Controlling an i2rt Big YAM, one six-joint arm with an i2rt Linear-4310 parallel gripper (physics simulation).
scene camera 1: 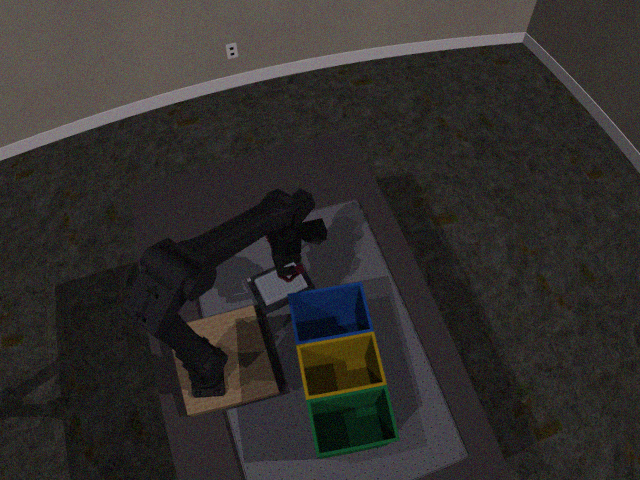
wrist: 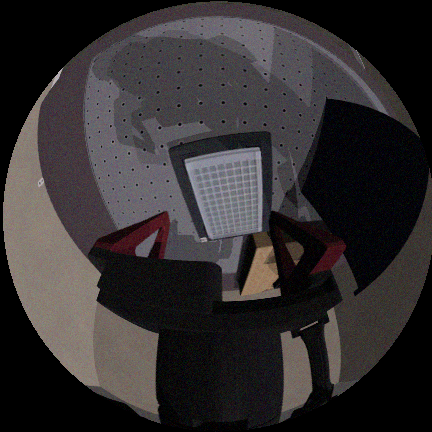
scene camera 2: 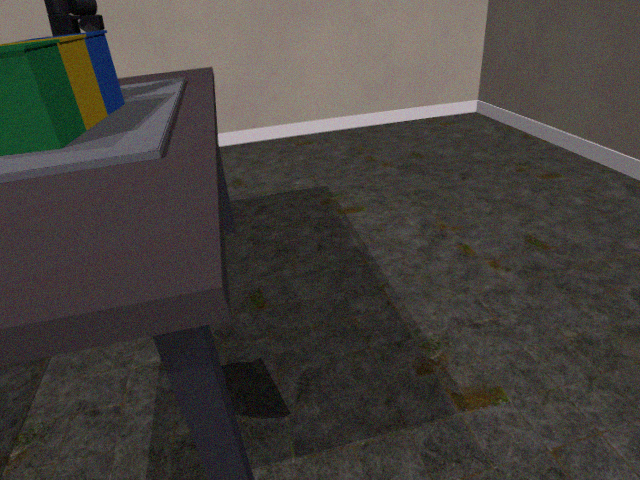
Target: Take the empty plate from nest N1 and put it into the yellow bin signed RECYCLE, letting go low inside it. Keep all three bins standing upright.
Scene:
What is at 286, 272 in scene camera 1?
My gripper.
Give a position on a gridded plate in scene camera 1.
272, 288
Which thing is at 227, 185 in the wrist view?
A gridded plate.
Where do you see a yellow bin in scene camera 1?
341, 365

